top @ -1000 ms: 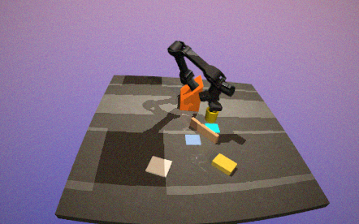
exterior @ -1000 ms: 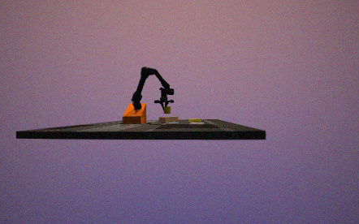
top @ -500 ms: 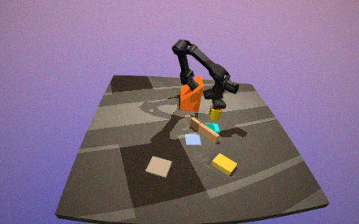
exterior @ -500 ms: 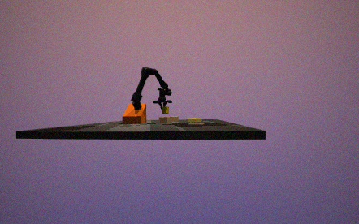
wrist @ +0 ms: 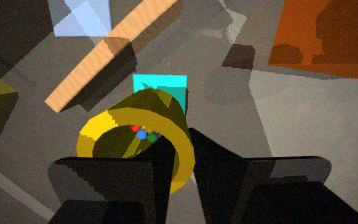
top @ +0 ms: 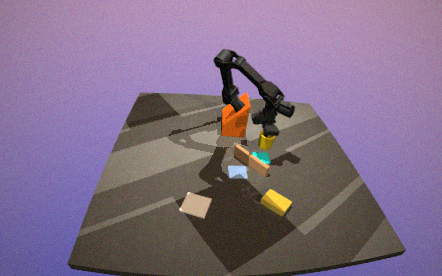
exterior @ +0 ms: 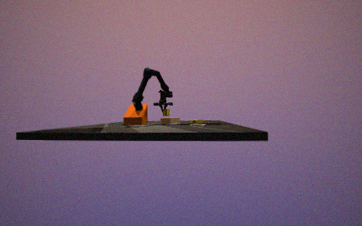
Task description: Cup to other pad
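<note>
My gripper tip is now 120 mm above the cyan pad and 30 mm short of it. The rest, counted from my gripper tip: blue pad: 140 mm to the right, 130 mm ahead, 120 mm below; wooden plank: 90 mm below, 80 mm ahead, 70 mm to the right; yellow cup: 20 mm ahead.
</note>
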